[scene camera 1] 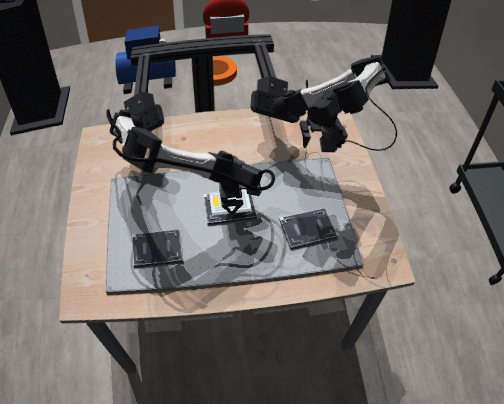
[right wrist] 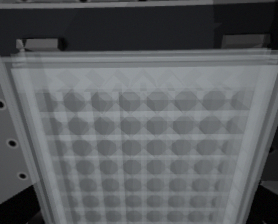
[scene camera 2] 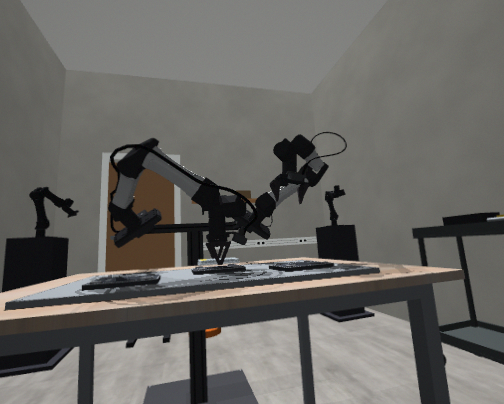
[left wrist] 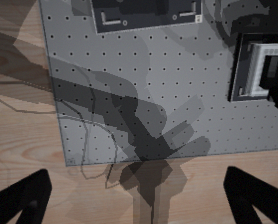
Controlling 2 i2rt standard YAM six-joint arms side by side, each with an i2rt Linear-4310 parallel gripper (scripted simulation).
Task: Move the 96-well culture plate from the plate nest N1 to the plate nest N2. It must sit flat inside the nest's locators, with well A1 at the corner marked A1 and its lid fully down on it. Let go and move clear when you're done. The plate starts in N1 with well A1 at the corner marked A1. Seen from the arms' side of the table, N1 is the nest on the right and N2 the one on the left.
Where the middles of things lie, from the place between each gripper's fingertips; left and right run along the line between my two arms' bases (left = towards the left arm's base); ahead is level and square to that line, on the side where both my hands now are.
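The plate nest (right wrist: 77, 32) is 20 mm below my right hand (scene camera 2: 218, 264), and going by their middles, of the things named here the plate nest is the nearest to my right hand. I see the nest N2 (scene camera 1: 310, 231) 20 mm below my right hand, 240 mm to the left of it and 130 mm ahead of it. The nest N1 (scene camera 1: 156, 247) is 20 mm below my right hand as well, 260 mm to the right of it and 130 mm ahead of it.
The nest N2 is 230 mm below my left hand (scene camera 1: 318, 147), 50 mm to the right of it and 140 mm ahead of it; going by their middles, the nest N2 is the nearest to my left hand of the things named here. The plate nest is 230 mm below my left hand, 10 mm ahead of it and 290 mm to the right of it. As for the nest N1, it is 230 mm below my left hand, 140 mm ahead of it and 540 mm to the right of it.
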